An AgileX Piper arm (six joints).
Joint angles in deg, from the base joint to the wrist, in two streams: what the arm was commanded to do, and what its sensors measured. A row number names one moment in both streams.
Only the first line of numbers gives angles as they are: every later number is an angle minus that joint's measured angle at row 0.
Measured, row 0:
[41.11 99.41 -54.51 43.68 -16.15 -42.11]
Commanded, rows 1 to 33:
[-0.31 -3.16 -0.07 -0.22 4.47 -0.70]
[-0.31 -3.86 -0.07 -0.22 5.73 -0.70]
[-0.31 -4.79 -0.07 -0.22 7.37 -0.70]
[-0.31 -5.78 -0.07 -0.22 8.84 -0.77]
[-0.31 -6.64 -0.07 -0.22 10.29 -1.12]
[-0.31 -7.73 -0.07 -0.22 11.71 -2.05]
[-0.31 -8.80 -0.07 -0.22 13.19 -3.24]
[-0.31 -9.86 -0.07 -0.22 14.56 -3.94]
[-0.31 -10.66 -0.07 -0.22 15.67 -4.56]
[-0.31 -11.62 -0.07 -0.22 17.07 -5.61]
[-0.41 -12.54 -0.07 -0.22 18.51 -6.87]
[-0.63 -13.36 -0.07 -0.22 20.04 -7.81]
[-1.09 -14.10 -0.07 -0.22 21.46 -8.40]
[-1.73 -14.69 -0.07 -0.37 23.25 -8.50]
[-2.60 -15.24 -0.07 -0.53 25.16 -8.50]
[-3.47 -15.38 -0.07 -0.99 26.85 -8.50]
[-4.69 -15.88 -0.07 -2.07 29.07 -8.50]
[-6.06 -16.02 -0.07 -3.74 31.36 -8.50]
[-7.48 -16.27 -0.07 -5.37 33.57 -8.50]
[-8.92 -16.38 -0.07 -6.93 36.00 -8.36]
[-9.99 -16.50 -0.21 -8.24 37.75 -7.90]
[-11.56 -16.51 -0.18 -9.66 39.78 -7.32]
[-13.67 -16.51 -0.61 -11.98 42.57 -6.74]
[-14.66 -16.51 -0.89 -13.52 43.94 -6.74]
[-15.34 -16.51 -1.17 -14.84 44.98 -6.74]
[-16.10 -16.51 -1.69 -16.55 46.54 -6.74]
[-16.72 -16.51 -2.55 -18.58 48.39 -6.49]
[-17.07 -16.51 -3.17 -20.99 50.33 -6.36]
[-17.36 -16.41 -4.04 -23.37 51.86 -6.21]
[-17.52 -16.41 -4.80 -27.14 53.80 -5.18]
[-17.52 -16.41 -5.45 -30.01 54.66 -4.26]
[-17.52 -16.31 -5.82 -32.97 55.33 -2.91]
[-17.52 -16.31 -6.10 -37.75 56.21 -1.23]
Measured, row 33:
[-17.00 -15.99 -4.36 -25.64 51.99 -5.29]
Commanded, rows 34 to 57:
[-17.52 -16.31 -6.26 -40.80 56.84 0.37]
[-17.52 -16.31 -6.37 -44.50 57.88 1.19]
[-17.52 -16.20 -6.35 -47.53 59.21 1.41]
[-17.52 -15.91 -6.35 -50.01 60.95 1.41]
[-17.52 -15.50 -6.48 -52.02 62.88 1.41]
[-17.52 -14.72 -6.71 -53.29 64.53 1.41]
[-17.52 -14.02 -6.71 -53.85 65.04 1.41]
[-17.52 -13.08 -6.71 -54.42 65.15 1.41]
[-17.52 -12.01 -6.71 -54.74 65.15 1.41]
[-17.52 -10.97 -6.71 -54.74 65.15 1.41]
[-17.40 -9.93 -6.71 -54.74 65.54 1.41]
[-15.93 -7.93 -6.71 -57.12 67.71 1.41]
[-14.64 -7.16 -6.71 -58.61 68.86 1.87]
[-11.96 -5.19 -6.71 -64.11 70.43 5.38]
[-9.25 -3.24 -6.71 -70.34 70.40 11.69]
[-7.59 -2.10 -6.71 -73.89 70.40 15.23]
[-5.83 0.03 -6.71 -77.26 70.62 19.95]
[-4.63 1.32 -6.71 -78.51 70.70 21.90]
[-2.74 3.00 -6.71 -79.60 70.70 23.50]
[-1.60 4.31 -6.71 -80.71 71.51 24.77]
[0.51 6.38 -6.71 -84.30 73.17 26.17]
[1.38 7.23 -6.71 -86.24 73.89 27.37]
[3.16 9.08 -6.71 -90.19 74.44 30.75]
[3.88 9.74 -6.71 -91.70 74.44 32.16]
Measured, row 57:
[1.25 7.09 -6.34 -84.93 73.22 26.64]
